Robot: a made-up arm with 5 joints.
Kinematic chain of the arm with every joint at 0, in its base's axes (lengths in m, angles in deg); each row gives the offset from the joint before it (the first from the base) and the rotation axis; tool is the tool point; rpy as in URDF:
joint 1: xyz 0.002 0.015 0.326 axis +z
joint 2: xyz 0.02 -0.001 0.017 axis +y
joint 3: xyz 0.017 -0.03 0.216 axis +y
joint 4: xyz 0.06 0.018 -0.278 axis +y
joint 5: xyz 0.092 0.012 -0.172 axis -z
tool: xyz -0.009 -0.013 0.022 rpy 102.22 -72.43 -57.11
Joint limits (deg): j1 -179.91..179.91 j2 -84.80..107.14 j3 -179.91..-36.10 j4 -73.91..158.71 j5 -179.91..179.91
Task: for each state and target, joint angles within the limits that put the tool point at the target. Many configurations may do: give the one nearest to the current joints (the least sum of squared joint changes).
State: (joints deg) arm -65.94 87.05 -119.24 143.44 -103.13
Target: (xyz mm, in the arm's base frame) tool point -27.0 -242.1 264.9
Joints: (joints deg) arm -94.80 53.61 -97.36 158.71 -100.91
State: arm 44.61 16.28 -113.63 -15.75 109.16
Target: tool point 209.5 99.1 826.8
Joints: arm 19.05 -13.07 -85.54 -62.63 109.08
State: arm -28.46 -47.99 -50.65 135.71 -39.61
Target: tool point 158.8 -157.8 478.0
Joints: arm -43.67 -35.68 -65.85 112.18 -41.44
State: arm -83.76 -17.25 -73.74 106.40 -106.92
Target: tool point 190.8 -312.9 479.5
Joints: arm -59.24 -9.87 -82.86 94.01 -108.22
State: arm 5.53 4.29 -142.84 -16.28 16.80
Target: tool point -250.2 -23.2 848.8
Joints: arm 6.11 -11.84 -171.92 -52.31 15.45
